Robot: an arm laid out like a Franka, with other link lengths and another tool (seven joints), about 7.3 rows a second.
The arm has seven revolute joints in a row. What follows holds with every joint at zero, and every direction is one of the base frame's.
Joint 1 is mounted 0.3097 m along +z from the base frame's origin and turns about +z.
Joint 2 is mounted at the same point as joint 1 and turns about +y.
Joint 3 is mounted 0.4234 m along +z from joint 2 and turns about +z.
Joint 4 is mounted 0.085 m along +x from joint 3 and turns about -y.
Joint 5 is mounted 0.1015 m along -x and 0.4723 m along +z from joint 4 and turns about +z.
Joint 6 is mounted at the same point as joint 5 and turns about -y.
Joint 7 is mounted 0.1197 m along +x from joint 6 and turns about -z.
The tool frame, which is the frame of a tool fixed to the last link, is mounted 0.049 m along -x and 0.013 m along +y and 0.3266 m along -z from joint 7; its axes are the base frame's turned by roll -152.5, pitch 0 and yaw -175.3 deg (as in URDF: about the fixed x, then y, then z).
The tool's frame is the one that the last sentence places.
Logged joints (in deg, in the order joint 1, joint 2, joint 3, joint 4, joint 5, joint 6, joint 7), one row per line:
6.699 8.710 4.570 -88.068 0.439 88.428 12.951
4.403 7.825 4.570 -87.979 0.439 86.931 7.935
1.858 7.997 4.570 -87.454 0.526 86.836 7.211
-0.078 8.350 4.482 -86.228 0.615 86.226 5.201
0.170 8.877 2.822 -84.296 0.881 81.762 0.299
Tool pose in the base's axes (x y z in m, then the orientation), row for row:
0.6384 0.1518 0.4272 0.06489 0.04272 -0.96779 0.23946
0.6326 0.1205 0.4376 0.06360 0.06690 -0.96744 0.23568
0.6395 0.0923 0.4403 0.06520 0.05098 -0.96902 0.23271
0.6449 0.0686 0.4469 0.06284 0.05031 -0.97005 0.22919
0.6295 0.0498 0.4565 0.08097 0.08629 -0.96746 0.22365
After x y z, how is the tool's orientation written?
As a quaternion, w x y z.
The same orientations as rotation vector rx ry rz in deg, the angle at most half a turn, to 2 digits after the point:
7.39 -167.35 41.41
11.58 -167.42 40.79
8.81 -167.53 40.23
8.71 -167.95 39.68
14.78 -165.70 38.31

